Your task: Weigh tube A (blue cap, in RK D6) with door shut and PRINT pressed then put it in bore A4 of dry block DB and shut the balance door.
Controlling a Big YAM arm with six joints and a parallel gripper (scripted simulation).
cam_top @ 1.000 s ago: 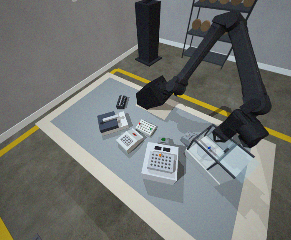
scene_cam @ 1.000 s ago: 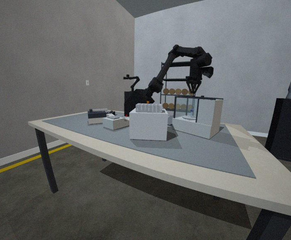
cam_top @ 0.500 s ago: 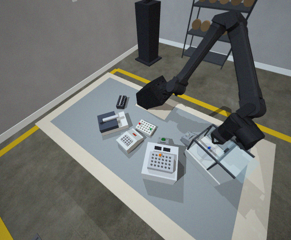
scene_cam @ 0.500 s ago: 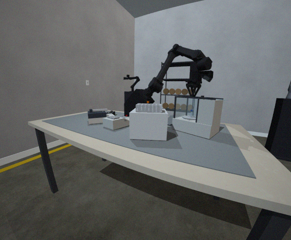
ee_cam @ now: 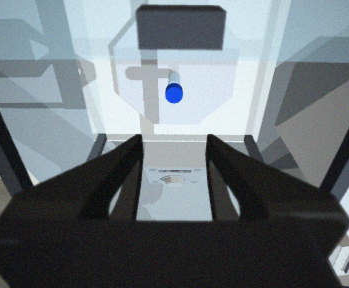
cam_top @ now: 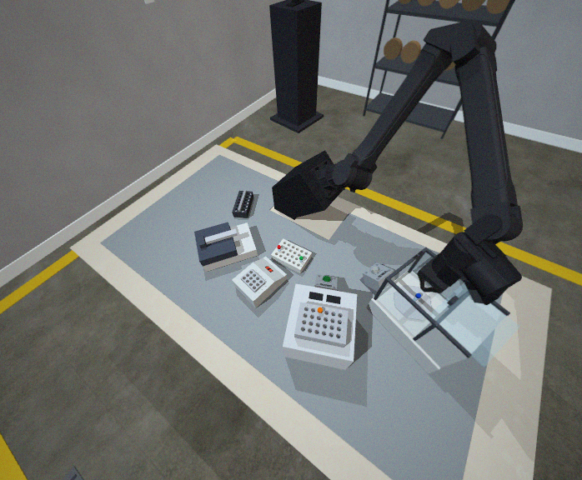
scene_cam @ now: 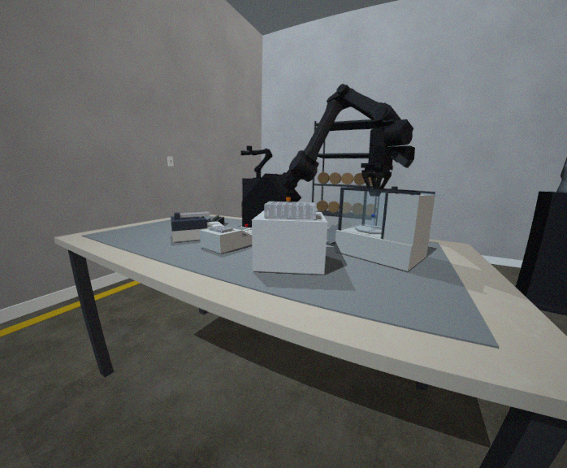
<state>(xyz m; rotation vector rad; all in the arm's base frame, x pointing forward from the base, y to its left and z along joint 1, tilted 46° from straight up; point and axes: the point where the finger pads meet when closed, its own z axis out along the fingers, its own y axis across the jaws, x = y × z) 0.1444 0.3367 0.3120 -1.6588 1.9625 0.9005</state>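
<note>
My hand is 12 cm above the octagonal balance pan. From my hand the other things lie so: mixer block: 26 cm ahead, 15 cm to the right, 4 cm below; dry block DB: 24 cm ahead, 42 cm to the right, 16 cm below; tube rack RK: 9 cm ahead, 42 cm to the right, 18 cm below.
</note>
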